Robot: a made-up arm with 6 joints.
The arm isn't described. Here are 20 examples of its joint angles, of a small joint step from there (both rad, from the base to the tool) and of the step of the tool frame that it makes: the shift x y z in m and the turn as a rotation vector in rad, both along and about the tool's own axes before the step.
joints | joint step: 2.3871 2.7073 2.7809 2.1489 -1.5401 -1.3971 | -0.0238 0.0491 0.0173 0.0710 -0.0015 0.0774
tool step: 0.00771 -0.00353 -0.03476 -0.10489 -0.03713 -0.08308
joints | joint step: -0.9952 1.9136 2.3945 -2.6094 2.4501 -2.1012 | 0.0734 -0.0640 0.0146 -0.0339 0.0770 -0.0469
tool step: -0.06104 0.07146 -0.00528 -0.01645 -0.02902 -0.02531
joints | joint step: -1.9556 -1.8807 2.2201 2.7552 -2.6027 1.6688 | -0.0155 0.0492 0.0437 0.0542 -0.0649 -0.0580
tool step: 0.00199 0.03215 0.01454 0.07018 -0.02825 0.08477
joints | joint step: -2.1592 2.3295 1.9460 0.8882 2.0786 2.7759 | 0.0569 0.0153 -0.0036 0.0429 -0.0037 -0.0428
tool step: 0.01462 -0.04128 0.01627 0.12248 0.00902 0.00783
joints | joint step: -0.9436 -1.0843 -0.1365 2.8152 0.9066 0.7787 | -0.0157 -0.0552 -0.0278 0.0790 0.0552 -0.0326
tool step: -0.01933 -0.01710 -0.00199 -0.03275 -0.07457 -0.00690
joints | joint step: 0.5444 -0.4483 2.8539 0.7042 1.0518 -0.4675 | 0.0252 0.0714 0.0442 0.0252 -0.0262 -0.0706
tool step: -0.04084 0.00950 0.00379 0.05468 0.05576 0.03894
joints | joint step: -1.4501 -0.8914 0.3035 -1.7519 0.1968 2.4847 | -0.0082 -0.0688 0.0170 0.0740 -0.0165 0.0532
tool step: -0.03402 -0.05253 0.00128 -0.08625 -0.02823 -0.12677
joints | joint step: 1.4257 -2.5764 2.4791 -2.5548 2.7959 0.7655 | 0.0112 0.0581 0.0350 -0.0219 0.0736 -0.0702
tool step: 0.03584 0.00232 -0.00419 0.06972 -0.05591 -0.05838
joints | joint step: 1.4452 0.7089 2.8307 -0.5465 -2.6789 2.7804 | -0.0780 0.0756 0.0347 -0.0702 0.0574 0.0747
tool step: 0.04408 0.01490 0.01255 -0.07922 0.01348 -0.01918
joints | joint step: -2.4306 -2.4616 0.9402 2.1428 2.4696 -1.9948 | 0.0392 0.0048 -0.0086 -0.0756 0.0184 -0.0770
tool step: -0.00638 0.02227 -0.02814 0.03313 -0.07109 0.00702
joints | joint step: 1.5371 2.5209 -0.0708 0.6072 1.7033 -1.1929 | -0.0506 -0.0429 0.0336 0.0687 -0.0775 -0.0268
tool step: 0.02999 -0.00327 0.03623 0.00902 0.02011 0.04080
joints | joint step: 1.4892 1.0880 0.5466 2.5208 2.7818 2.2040 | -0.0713 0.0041 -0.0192 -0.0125 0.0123 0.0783
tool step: -0.02768 -0.06008 -0.00396 -0.11478 0.04710 0.03357
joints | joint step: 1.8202 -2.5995 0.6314 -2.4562 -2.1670 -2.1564 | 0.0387 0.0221 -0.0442 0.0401 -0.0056 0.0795
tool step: -0.05219 -0.01661 -0.01158 -0.06809 -0.01077 0.05345
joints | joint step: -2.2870 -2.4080 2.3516 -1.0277 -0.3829 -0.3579 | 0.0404 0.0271 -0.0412 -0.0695 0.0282 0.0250
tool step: -0.01018 -0.04365 -0.02404 0.03785 0.00485 -0.03385
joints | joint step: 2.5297 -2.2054 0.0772 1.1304 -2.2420 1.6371 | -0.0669 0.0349 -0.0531 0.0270 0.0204 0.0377
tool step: -0.05801 -0.02323 0.04064 -0.05712 0.12661 0.02199
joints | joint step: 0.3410 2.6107 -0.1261 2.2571 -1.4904 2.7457 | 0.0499 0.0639 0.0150 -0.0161 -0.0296 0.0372
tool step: 0.00858 -0.03099 -0.03702 -0.10134 -0.01845 -0.03885
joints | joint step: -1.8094 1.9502 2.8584 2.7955 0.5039 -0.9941 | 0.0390 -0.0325 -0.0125 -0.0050 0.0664 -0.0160
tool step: -0.00115 -0.03434 0.00940 0.02138 -0.07450 0.00194
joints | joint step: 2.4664 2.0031 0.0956 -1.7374 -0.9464 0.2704 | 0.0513 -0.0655 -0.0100 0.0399 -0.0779 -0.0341
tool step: 0.00181 0.03959 -0.00545 -0.05000 0.09026 -0.00653
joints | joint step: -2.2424 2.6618 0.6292 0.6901 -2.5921 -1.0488 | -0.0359 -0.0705 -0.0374 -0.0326 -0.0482 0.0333
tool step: 0.00929 -0.04269 -0.01437 -0.08297 0.04623 -0.00221
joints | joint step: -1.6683 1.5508 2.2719 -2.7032 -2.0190 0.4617 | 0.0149 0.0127 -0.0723 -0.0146 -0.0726 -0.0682
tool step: -0.01105 0.00537 -0.04500 0.07720 -0.04633 0.05723
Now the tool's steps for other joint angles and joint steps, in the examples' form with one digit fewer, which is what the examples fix.
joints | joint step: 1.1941 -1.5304 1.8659 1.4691 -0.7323 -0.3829 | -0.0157 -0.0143 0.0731 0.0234 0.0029 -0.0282
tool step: -0.0276 -0.0458 0.0031 0.0884 -0.0351 -0.0504
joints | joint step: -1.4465 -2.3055 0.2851 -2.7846 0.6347 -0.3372 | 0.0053 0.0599 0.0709 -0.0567 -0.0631 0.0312
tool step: 0.0276 -0.0009 -0.0075 0.0383 0.0699 -0.0084
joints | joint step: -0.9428 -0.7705 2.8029 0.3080 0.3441 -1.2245 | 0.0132 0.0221 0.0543 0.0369 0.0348 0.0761
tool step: -0.0130 0.0012 0.0155 -0.1351 -0.0281 -0.0056
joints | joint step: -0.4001 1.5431 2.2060 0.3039 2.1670 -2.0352 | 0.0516 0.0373 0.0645 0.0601 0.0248 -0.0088
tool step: 0.0303 -0.0028 -0.0324 0.0258 0.0021 0.0760
